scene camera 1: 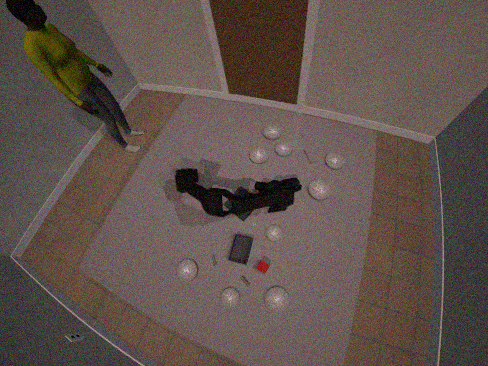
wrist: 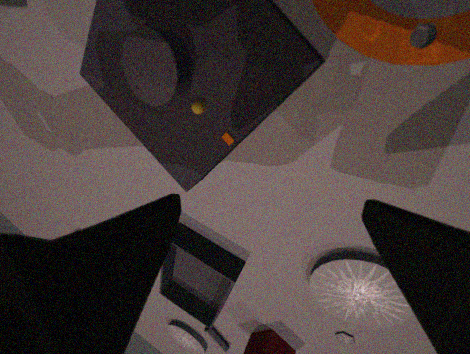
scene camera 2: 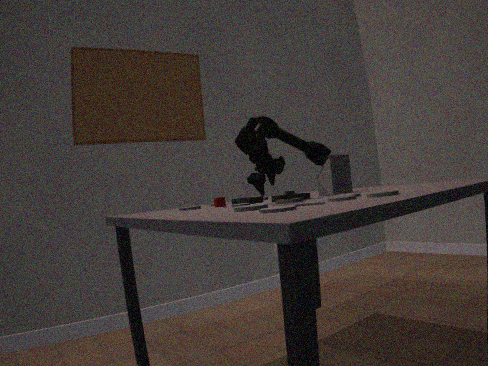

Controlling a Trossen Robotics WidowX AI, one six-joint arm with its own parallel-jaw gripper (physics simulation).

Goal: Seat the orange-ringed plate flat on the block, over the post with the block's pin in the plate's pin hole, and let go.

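Frame: origin at the arm's base, x left, y back, z up, level; metres.
Seen in the pictures: gripper, fingertip midpoint: (scene camera 1: 258, 210) (wrist: 271, 205) (scene camera 2: 267, 190); arm's base at its link origin: (scene camera 1: 192, 175) (scene camera 2: 331, 166).
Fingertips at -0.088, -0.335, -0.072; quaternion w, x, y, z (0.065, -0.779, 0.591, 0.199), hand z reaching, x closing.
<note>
Pixels of each thing's top centre, then the offset from my fingertips to it, as dx, dy, dz. "*": a spot on its surface instead.
- dark square block at its top centre: (wrist: 148, 69) (scene camera 2: 289, 191) (scene camera 1: 241, 201) +0.036, +0.091, -0.014
- round grey-topped post at a spot on its surface: (wrist: 150, 70) * +0.036, +0.089, -0.014
- small yellow pin at a spot on its surface: (wrist: 198, 107) * +0.023, +0.061, -0.023
- orange mark at a spot on its surface: (wrist: 227, 138) * +0.010, +0.041, -0.027
- orange-ringed plate at a spot on its surface: (wrist: 380, 40) * +0.076, -0.013, -0.040
- round grey spot at a spot on its surface: (wrist: 422, 35) * +0.083, -0.029, -0.052
- dark open tray at its top centre: (wrist: 190, 289) (scene camera 2: 247, 197) (scene camera 1: 240, 248) -0.177, +0.045, -0.027
- red cube at its top centre: (scene camera 2: 219, 197) (scene camera 1: 263, 266) -0.232, -0.066, -0.012
My gripper (scene camera 2: 267, 188) (wrist: 271, 205) is open and empty, above the table. The dark square block (scene camera 1: 243, 216) (wrist: 170, 145) lies ahead of the left fingertip in the wrist view; the arm hides most of it in scene camera 1. It bears a round grey-topped post (wrist: 150, 70), a small yellow pin (wrist: 198, 107) and an orange mark (wrist: 227, 138) near one edge. The orange-ringed plate (wrist: 380, 40) is apart from the block, at the top right of the wrist view and partly cut off. A round grey spot (wrist: 422, 35) shows on its ring. The plate cannot be made out in the scene views.
A dark open tray (scene camera 1: 233, 247) (wrist: 210, 255) and a red cube (scene camera 1: 263, 266) (scene camera 2: 219, 201) (wrist: 270, 342) are near the block. Several pale discs are scattered about, one (scene camera 1: 274, 233) (wrist: 360, 292) near the right finger in the wrist view. A tall grey box (scene camera 2: 341, 174) stands behind.
</note>
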